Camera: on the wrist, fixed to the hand. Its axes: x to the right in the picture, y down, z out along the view.
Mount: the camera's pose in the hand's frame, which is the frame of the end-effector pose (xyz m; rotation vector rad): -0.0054 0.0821 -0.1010 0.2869 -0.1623 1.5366
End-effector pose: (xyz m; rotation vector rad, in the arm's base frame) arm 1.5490 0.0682 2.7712 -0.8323 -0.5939 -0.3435
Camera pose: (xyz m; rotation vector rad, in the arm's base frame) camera 1.6221 0.0424 2.6665 -0.8234 -0.0210 1.1873
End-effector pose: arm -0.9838 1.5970 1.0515 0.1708 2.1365 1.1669
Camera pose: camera -1.0592 1.5730 1.1550 -2.1527 -1.7681 -1.3806
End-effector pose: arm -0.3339 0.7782 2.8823 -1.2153 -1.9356 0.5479
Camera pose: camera -0.2067 0.8064 2.8849 -2.3171 -0.6030 1.6030
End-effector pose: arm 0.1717 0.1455 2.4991 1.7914 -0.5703 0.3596
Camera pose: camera 0.1267 0.2252 2.5918 1.2910 -2.0399 1.3602
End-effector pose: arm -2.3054 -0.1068 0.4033 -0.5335 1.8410 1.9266
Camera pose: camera -2.3470 -0.2107 0.4700 -1.0854 -1.8307 -1.5294
